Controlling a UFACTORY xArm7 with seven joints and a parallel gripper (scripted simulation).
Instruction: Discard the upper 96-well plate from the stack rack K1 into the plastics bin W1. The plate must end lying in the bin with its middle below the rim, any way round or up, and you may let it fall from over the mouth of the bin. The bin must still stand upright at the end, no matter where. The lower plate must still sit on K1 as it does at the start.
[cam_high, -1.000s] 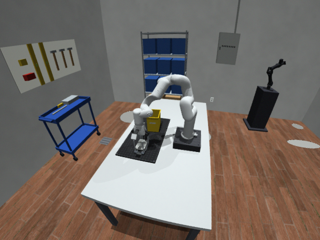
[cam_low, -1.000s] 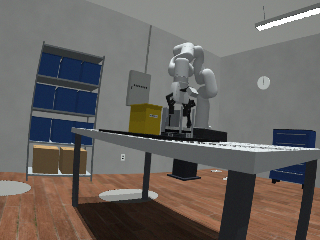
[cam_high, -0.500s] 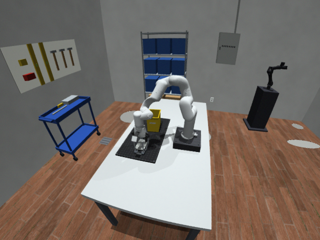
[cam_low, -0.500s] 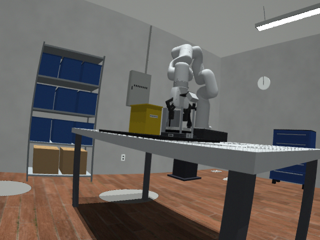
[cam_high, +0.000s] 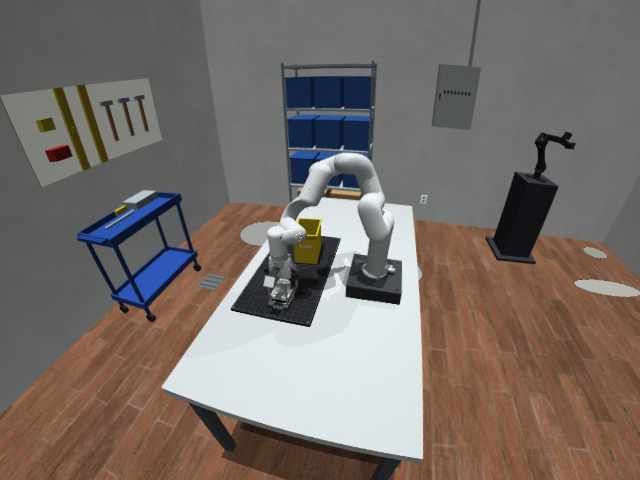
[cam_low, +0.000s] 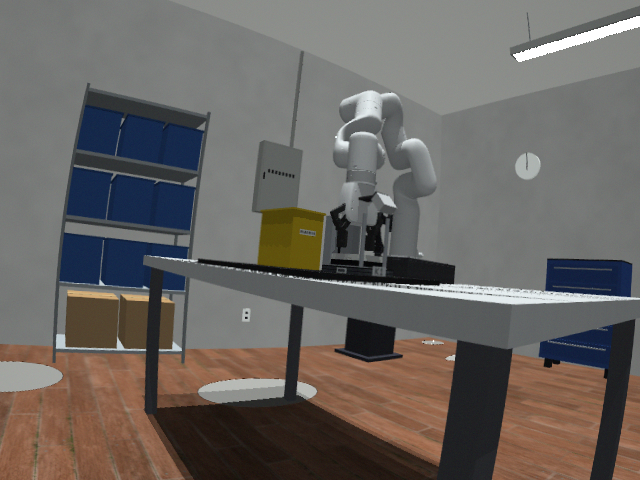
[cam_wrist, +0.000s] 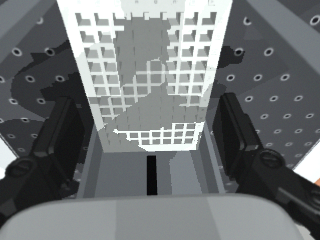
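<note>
The white 96-well plate lies 3 cm below my hand. The rest, counted from my hand: yellow plastics bin W1: 3 cm behind, 35 cm to the right, 2 cm above.
</note>
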